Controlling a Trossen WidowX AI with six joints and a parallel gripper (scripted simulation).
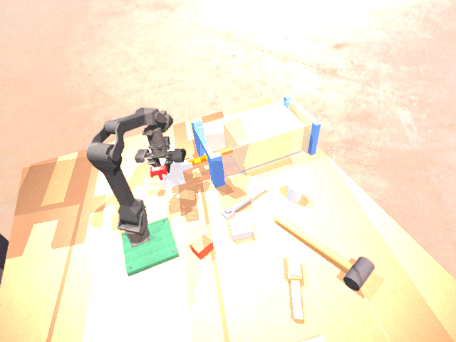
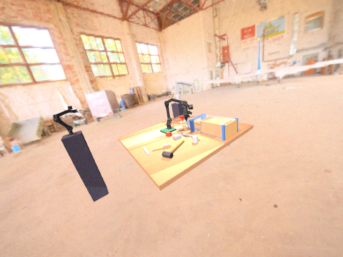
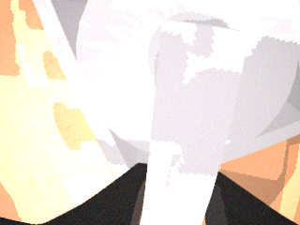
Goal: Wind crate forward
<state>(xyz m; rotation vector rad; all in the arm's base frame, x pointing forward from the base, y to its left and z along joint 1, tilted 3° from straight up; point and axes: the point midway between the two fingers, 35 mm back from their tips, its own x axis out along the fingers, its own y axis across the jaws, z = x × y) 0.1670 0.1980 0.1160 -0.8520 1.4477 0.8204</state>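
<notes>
Right now the white crank handle is 20 mm above my gripper tip, 10 mm to the right of it and 10 mm behind it. From my gripper tip the other things lie so: blue steel frame (180 mm ahead, 40 mm to the left, 20 mm above); then hand winch (60 mm below, 30 mm to the left, 10 mm ahead); then red grip (50 mm to the right, 50 mm above, 30 mm behind).
</notes>
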